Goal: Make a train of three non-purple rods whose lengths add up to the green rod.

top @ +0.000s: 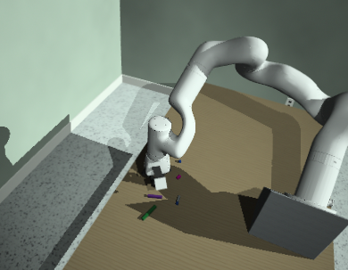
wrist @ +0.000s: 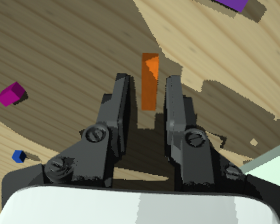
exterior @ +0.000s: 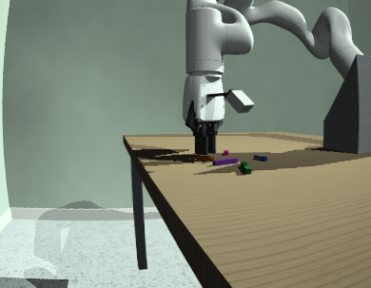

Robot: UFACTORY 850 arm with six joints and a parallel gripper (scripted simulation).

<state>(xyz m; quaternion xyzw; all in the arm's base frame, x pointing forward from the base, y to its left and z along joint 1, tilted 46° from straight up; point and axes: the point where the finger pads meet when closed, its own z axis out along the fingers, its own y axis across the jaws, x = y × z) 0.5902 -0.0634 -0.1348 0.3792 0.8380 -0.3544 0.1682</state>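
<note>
The grey rod lies 120 mm behind my hand, 30 mm to the left of it and 30 mm below it.
</note>
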